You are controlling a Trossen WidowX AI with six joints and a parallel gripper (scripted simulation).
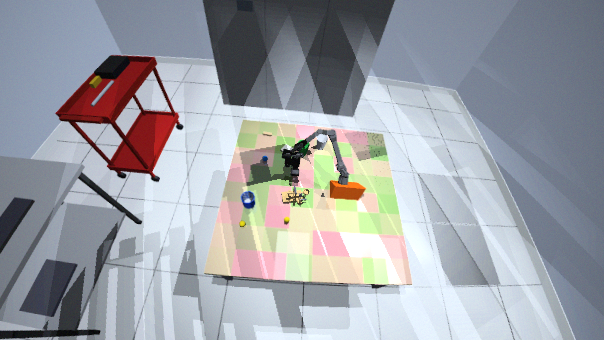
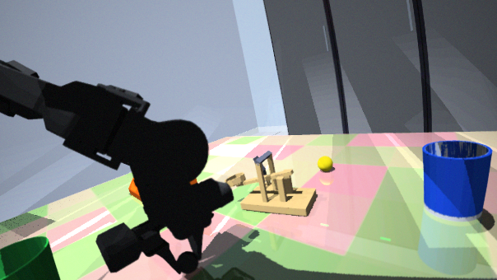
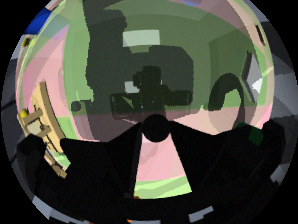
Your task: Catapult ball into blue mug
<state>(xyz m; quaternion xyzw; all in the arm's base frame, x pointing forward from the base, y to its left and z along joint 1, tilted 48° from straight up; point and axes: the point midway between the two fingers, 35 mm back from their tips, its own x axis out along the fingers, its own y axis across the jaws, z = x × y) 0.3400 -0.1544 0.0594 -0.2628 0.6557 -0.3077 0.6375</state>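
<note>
Right now the wooden catapult is 23 cm to the left of my gripper tip, 4 cm above it and 2 cm behind it. Also, from my gripper tip: green cup 18 cm to the right, 6 cm behind, 2 cm above; blue ball 24 cm ahead, 10 cm to the right, 1 cm above; black ball 1 cm above.
</note>
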